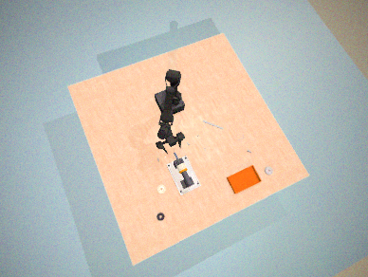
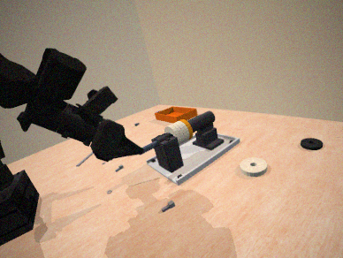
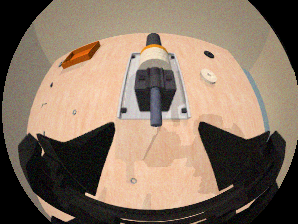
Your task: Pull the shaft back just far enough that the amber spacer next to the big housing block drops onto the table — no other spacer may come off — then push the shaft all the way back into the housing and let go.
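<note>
The shaft is 110 mm ahead of my gripper tip, 10 mm to the right of it and 20 mm below it. Round my gripper tip: cream washer (170 mm ahead, 180 mm to the right, 90 mm below); then black washer (320 mm ahead, 260 mm to the right, 90 mm below); then amber spacer (140 mm ahead, 10 mm to the right, 20 mm below).
</note>
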